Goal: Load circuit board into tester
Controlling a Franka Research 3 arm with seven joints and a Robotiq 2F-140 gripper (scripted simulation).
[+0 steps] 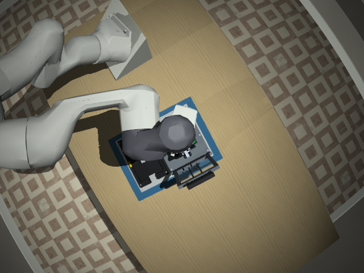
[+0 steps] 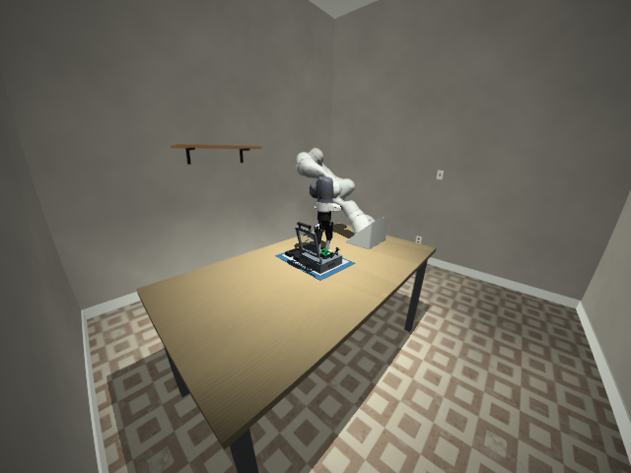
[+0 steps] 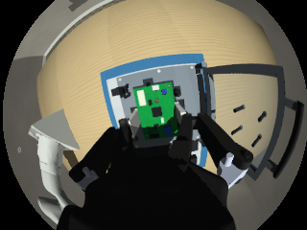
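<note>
The green circuit board lies 2 cm below my hand. From my hand the other things lie so: black post (6 cm to the left, 6 cm behind, 1 cm below); tester lid (12 cm ahead, 8 cm above, 1 cm to the right); black nest (3 cm below, 1 cm to the left, 1 cm ahead).
</note>
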